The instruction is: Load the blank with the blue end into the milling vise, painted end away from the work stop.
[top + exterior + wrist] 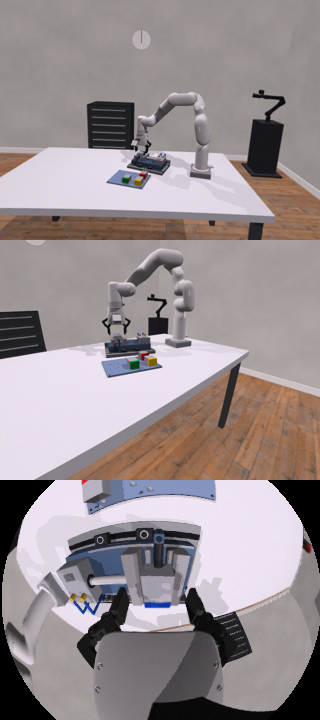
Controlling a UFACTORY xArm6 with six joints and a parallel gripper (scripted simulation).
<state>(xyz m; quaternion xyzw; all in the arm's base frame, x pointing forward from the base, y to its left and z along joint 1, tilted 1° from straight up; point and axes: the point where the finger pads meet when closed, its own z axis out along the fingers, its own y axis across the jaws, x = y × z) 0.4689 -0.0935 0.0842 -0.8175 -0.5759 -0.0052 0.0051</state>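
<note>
The blue-ended blank is 30 mm below my hand. From my hand the other things lie so: hose block 160 mm behind, 60 mm to the left, 50 mm below; milling vise 70 mm behind, 20 mm to the left, 90 mm below; fixed jaw 30 mm ahead, 10 mm to the right, 50 mm below.
</note>
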